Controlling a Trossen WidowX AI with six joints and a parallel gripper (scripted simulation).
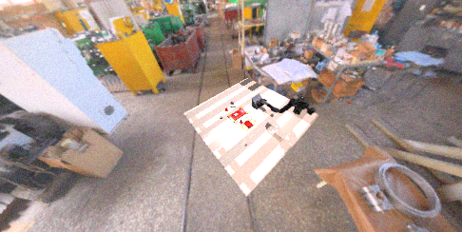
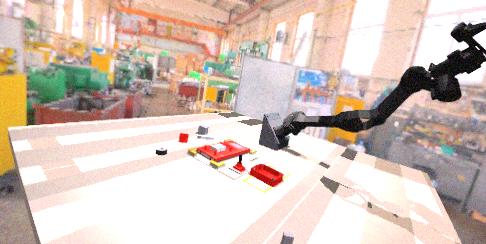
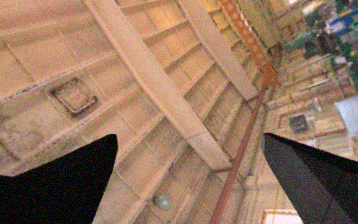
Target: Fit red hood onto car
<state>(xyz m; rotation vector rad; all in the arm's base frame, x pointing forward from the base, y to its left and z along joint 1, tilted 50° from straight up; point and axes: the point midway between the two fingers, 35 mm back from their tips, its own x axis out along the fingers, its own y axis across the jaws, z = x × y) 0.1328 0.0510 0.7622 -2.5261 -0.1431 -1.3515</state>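
The red hood lies 54 cm below my gripper tip, 51 cm to the right of it and 17 cm ahead of it.
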